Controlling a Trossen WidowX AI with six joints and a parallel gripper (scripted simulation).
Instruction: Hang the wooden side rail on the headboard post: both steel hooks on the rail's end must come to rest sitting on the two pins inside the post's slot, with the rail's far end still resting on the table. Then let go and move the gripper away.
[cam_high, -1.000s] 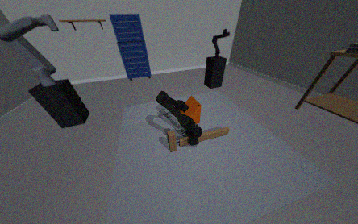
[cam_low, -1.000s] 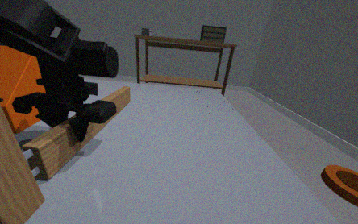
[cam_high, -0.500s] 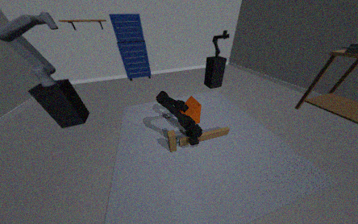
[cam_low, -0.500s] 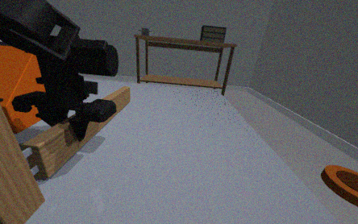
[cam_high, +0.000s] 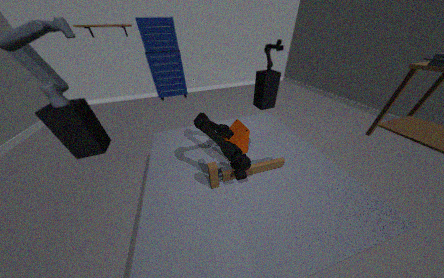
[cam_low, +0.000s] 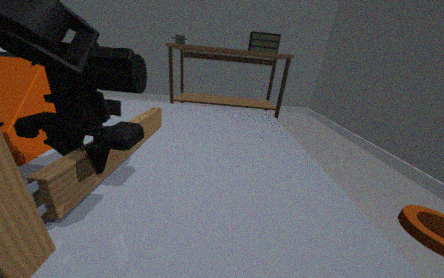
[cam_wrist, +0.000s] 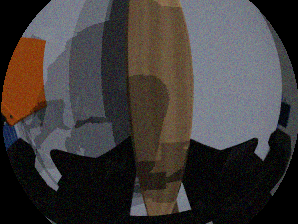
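Right now my gripper tip is 15 cm to the left of the headboard post and 5 cm below it.
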